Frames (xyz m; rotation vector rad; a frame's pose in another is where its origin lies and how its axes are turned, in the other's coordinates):
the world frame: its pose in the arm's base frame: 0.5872 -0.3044 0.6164 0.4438 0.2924 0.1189
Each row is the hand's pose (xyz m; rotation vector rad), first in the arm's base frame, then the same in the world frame.
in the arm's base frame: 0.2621 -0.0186 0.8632 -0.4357 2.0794 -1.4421
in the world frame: -0.3212 0.3809 -0.0018 -0.2510 1.5756 -1.9189
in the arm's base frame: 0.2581 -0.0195 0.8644 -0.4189 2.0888 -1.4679
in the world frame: -0.3254 0.3809 -0.0016 -0.2261 1.5797 -1.9401
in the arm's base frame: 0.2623 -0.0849 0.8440 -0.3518 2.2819 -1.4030
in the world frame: -0.3278 0.3130 0.0086 -0.1310 1.7739 -1.8848
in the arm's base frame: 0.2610 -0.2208 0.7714 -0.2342 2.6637 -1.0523
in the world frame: -0.3347 0.1593 0.0006 -0.0020 2.1842 -1.5756
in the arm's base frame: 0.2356 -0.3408 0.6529 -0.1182 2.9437 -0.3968
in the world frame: -0.3501 0.0009 -0.0606 0.0571 2.5377 -0.9886
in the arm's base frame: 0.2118 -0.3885 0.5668 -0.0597 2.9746 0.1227
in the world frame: -0.3595 -0.0785 -0.1228 0.0424 2.6467 -0.5152
